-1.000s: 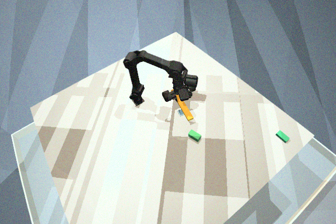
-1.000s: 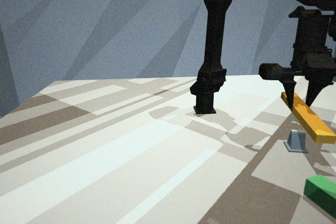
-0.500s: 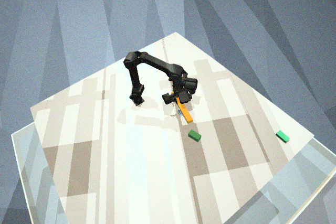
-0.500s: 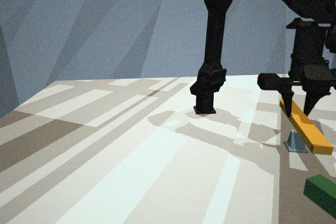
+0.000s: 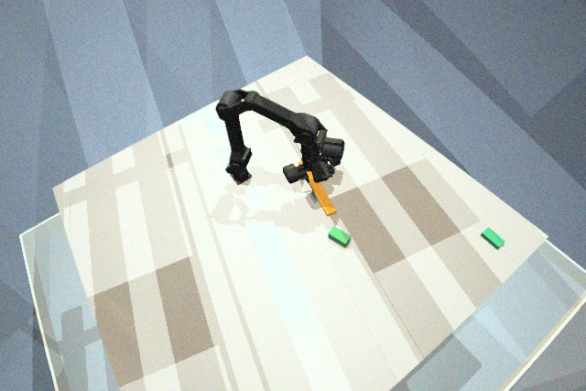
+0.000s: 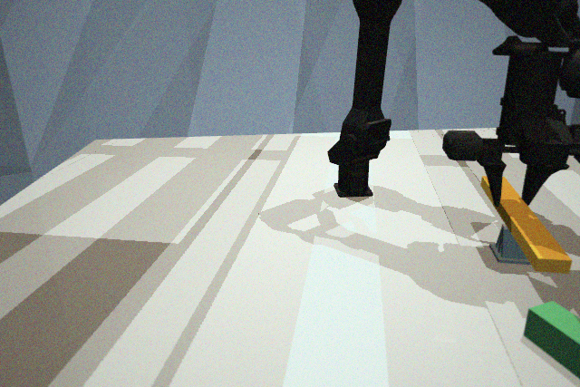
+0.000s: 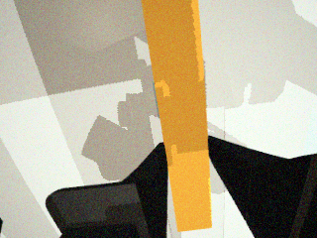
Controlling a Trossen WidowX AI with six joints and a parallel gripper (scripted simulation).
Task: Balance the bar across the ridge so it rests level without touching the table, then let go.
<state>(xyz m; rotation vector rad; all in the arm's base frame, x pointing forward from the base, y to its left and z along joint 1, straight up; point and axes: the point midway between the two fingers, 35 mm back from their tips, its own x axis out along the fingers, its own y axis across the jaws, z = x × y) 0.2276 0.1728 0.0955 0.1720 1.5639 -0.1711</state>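
Right now my gripper tip is 3 cm short of the orange-yellow bar and 1 cm to the left of it.
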